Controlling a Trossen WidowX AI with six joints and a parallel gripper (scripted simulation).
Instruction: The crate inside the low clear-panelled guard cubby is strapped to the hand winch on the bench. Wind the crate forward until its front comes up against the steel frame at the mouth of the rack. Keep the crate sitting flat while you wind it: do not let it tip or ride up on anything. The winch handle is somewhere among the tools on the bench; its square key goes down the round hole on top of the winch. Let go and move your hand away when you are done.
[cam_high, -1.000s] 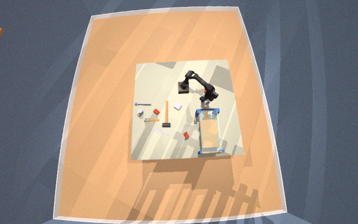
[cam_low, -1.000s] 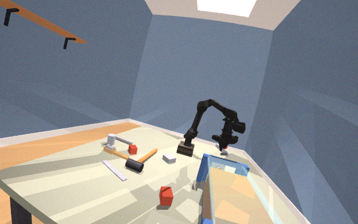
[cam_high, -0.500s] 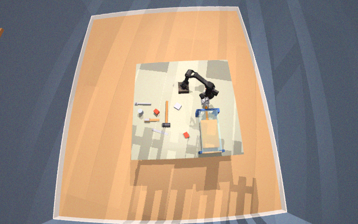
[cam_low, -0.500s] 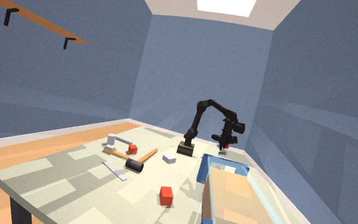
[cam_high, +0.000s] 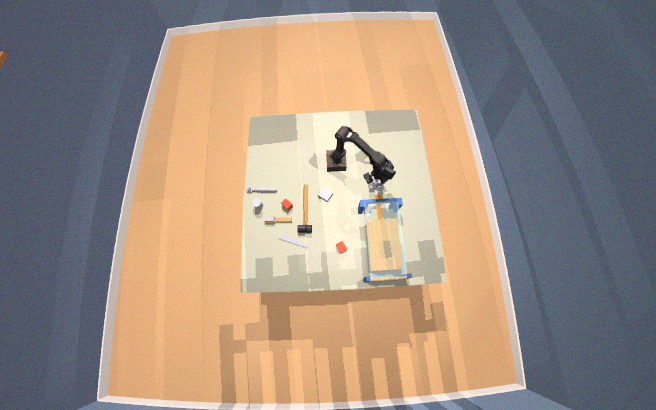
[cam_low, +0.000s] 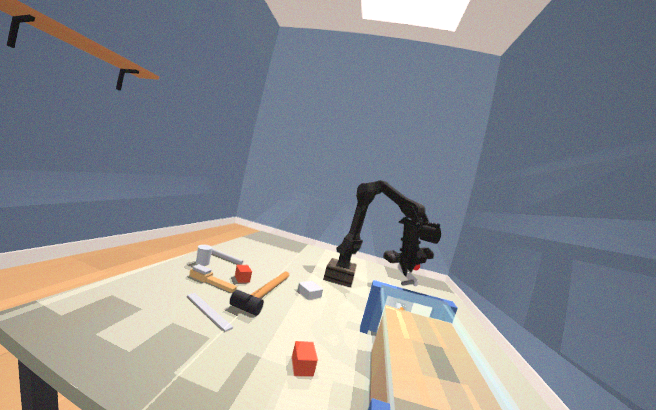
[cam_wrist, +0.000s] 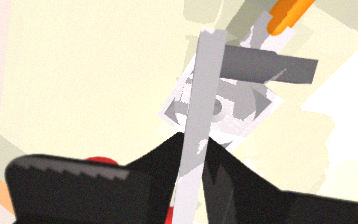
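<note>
Now: gripper tip 6 cm past the red knob, 1 cm to the right of it and 3 cm below it. The rest, counted from my gripper tip: blue steel frame: 16 cm ahead, 5 cm below; white hand winch: 1 cm behind, 1 cm to the right, 13 cm below; crank arm: 1 cm behind, 1 cm above.
</note>
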